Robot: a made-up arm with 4 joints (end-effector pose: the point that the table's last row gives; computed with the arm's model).
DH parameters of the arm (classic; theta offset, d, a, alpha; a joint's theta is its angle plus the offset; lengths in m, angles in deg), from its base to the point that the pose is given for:
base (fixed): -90 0.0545 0 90
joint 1: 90 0.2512 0.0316 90
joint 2: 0 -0.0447 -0.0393 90
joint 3: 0 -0.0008 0.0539 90
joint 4: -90 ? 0.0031 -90
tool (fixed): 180 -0.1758 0 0
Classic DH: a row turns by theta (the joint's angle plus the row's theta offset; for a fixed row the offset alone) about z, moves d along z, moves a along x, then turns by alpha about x.
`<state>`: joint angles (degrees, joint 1 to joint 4).
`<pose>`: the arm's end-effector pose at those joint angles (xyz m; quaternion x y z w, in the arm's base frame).
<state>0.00 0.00 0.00 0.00</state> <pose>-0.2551 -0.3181 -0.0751 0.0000 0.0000 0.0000 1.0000</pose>
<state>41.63 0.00 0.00 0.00</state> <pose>-0.2551 -0.3239 0.1689 -0.3554 0.0000 0.0000 0.9347</pose>
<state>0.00 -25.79 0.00 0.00</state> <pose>-0.3248 -0.3181 -0.0573 0.0000 0.2232 0.0000 0.9748</pose>
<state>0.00 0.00 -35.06 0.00</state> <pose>-0.2551 -0.3223 0.1554 -0.3012 0.0000 0.0000 0.9536</pose>
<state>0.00 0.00 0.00 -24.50</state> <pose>-0.1819 -0.3181 -0.0606 0.0000 -0.2122 0.0000 0.9772</pose>
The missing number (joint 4, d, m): -0.3628
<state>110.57 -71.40 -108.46 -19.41</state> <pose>0.0891 0.0643 -0.0257 0.7563 -0.6208 -0.1184 0.1690</pose>
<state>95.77 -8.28 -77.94 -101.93</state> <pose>-0.0331 0.3299 -0.0333 -0.6359 0.0024 0.7665 0.0899</pose>
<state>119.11 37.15 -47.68 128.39</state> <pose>-0.5657 0.2301 0.0147 -0.5773 -0.0144 -0.7668 0.2803</pose>
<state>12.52 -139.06 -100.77 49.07</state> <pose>0.0663 0.0257 -0.0817 0.5366 -0.6916 -0.4721 0.1043</pose>
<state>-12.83 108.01 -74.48 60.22</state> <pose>-0.4906 -0.0335 -0.1676 0.0197 -0.2532 -0.6342 0.7302</pose>
